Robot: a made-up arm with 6 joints. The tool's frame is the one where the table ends.
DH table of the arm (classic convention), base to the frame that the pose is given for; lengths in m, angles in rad. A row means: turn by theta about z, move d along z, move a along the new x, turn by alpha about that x. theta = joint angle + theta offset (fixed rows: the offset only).
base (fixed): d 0, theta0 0, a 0, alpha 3.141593
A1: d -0.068, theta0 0, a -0.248, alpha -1.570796
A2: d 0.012, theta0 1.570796, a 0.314, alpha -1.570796
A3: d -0.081, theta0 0, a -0.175, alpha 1.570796
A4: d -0.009, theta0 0, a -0.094, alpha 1.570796
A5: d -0.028, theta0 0, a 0.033, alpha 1.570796
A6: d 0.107, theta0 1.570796, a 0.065, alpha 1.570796
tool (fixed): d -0.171, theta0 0, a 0, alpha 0
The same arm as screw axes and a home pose.
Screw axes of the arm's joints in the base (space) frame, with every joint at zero. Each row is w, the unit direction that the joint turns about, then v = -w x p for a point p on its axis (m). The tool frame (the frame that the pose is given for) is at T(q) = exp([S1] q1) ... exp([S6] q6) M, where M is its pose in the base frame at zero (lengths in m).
S1: w 0 0 -1 v 0.0000 0.0000 0.0000
S2: w 0 -1 0 v 0.0680 0.0000 0.2480
S3: w -1 0 0 v 0.0000 -0.3820 -0.0120
S4: w 0 -1 0 v 0.2070 0.0000 0.1670
S5: w 1 0 0 v 0.0000 0.1130 0.0030
S6: w 0 1 0 v -0.1460 0.0000 -0.1950
M: xyz -0.1300 0.1040 -0.0250 (m) rpy 0.00 0.00 0.00 (deg, as in URDF)

